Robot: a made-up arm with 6 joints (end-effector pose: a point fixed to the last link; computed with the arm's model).
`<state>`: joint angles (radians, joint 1 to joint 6).
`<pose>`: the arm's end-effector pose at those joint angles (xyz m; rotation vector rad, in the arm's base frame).
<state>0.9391 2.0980 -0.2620 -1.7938 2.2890 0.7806</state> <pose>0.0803 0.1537 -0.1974 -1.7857 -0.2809 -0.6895</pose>
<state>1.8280 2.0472 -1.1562 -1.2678 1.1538 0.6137</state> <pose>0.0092 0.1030 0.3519 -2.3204 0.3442 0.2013</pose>
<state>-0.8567 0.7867 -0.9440 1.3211 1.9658 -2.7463</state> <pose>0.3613 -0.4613 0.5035 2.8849 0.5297 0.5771</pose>
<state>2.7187 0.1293 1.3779 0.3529 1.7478 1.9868</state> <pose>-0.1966 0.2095 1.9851 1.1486 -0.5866 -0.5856</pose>
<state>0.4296 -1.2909 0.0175 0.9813 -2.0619 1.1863</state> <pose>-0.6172 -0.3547 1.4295 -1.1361 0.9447 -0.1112</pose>
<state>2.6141 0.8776 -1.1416 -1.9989 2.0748 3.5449</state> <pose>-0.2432 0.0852 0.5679 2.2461 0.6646 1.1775</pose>
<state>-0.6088 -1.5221 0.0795 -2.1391 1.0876 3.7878</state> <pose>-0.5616 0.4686 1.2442 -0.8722 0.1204 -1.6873</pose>
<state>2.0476 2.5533 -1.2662 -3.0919 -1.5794 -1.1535</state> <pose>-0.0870 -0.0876 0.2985 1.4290 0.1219 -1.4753</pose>
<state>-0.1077 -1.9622 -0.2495 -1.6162 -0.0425 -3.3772</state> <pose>-0.7161 0.0828 0.9036 -1.0658 -1.4333 -1.1429</pose>
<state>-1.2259 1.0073 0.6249 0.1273 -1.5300 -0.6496</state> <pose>0.3210 -1.2386 0.7832 1.4581 1.4569 -1.5012</pose>
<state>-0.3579 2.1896 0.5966 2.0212 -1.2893 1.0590</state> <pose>0.7214 -0.2152 -0.5295 1.8024 -1.3830 -1.1612</pose>
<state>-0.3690 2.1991 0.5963 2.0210 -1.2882 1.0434</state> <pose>0.7090 -0.2193 -0.5367 1.8031 -1.4008 -1.1703</pose>
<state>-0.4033 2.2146 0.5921 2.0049 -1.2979 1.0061</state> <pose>0.6828 -0.2376 -0.5483 1.7854 -1.4756 -1.1865</pose>
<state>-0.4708 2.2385 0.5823 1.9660 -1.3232 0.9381</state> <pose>0.6354 -0.2726 -0.5660 1.7320 -1.6308 -1.2068</pose>
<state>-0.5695 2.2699 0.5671 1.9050 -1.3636 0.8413</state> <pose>0.5654 -0.3162 -0.5879 1.6249 -1.8566 -1.2173</pose>
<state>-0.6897 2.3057 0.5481 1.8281 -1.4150 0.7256</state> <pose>0.4782 -0.3556 -0.6107 1.4533 -2.1153 -1.2026</pose>
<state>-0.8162 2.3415 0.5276 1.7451 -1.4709 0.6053</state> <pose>0.3857 -0.3804 -0.6310 1.2299 -2.3549 -1.1581</pose>
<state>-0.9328 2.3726 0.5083 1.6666 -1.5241 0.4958</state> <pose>0.3024 -0.3890 -0.6464 0.9926 -2.5351 -1.0955</pose>
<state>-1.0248 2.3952 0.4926 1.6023 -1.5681 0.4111</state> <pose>0.2397 -0.3873 -0.6560 0.7888 -2.6439 -1.0354</pose>
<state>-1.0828 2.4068 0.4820 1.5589 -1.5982 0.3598</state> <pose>0.2025 -0.3844 -0.6601 0.6527 -2.6953 -0.9939</pose>
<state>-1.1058 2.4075 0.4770 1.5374 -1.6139 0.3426</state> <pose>0.1895 -0.3865 -0.6598 0.5916 -2.7102 -0.9751</pose>
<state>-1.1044 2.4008 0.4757 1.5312 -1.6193 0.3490</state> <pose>0.1927 -0.3931 -0.6567 0.5830 -2.7065 -0.9730</pose>
